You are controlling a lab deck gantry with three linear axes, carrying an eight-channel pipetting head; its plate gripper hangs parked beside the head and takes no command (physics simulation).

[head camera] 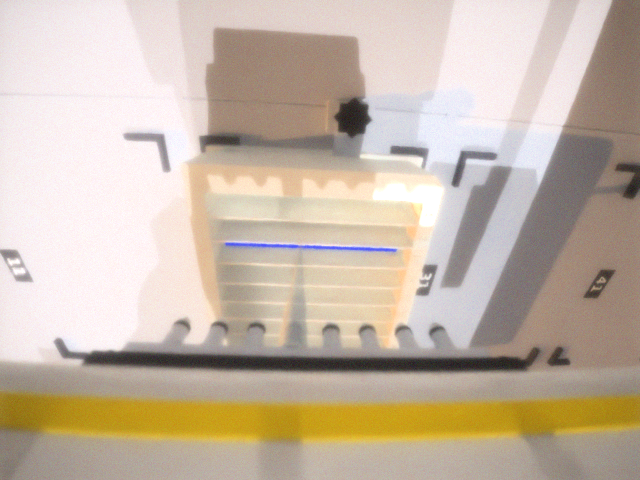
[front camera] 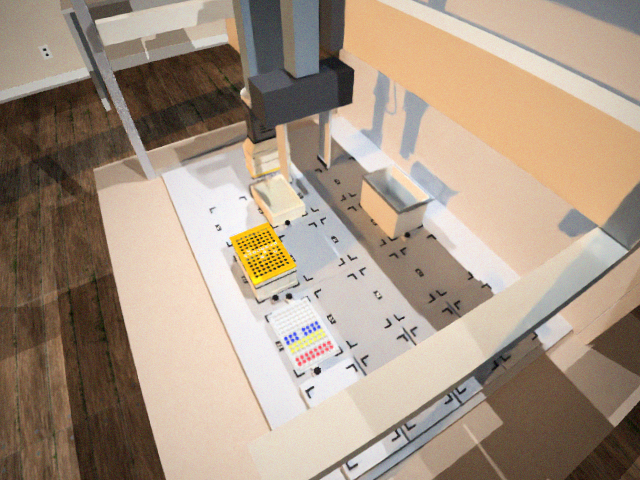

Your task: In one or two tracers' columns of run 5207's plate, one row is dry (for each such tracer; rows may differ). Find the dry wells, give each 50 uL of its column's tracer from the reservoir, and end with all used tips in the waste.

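The pale reservoir (front camera: 281, 206) (head camera: 201, 232) has a narrow blue liquid line (head camera: 258, 244) in one trough. Above it, several bare channel ends stand in a row; at the gap between them hangs a pale tapered tip (head camera: 296, 315), its point at the blue line. The plate (front camera: 303, 330) shows red, yellow and blue wells; the blue wells (front camera: 311, 327) have a gap across their columns. The yellow tip rack (front camera: 262, 253) stands between plate and reservoir. The open-topped waste box (front camera: 382, 211) stands at the right. The parked plate gripper (front camera: 306, 170) is open and empty, beside the head.
A pale box with a yellow edge (front camera: 264, 161) stands behind the reservoir, partly under the dark head. Black knobs (front camera: 316, 370) (head camera: 353, 117) stand beside the labware. A broad beam (front camera: 361, 408) crosses the front, and a grey upright (front camera: 124, 113) stands at the left.
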